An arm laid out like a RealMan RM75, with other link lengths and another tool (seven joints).
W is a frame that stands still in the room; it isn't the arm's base.
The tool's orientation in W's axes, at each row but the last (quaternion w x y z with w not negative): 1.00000, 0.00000, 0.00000, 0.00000; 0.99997, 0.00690, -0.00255, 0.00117; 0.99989, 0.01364, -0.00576, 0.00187; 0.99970, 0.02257, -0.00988, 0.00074; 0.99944, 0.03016, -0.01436, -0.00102; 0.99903, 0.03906, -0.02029, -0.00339; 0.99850, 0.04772, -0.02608, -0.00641; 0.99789, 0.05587, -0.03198, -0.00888
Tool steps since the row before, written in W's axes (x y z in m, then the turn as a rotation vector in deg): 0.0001, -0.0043, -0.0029, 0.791, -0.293, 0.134; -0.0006, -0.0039, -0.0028, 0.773, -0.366, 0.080; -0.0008, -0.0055, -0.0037, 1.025, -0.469, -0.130; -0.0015, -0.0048, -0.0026, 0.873, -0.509, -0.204; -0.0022, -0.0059, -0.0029, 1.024, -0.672, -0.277; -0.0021, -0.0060, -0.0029, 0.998, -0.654, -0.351; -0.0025, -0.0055, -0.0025, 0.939, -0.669, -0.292; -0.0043, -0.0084, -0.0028, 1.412, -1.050, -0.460
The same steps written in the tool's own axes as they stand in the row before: 0.0001, -0.0043, -0.0029, 0.791, -0.293, 0.134; -0.0006, -0.0039, -0.0027, 0.773, -0.367, 0.081; -0.0009, -0.0056, -0.0035, 1.022, -0.476, -0.129; -0.0016, -0.0049, -0.0024, 0.868, -0.519, -0.198; -0.0023, -0.0061, -0.0025, 1.018, -0.686, -0.265; -0.0022, -0.0062, -0.0023, 0.988, -0.674, -0.339; -0.0025, -0.0057, -0.0018, 0.933, -0.684, -0.276; -0.0043, -0.0087, -0.0016, 1.402, -1.075, -0.431
